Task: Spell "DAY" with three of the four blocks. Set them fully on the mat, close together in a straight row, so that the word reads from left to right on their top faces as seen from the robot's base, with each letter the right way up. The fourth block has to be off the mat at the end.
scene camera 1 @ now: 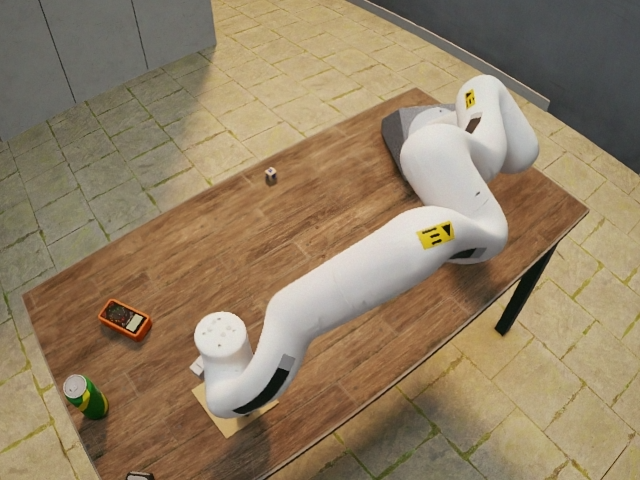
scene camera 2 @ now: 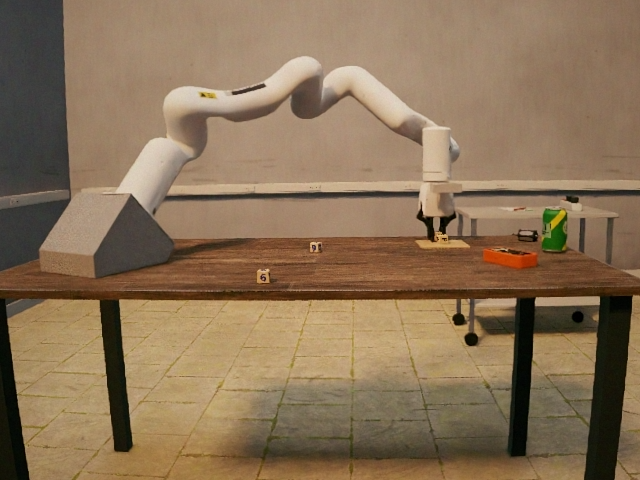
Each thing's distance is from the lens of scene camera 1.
tan mat (scene camera 1: 228, 427): 1.09 m
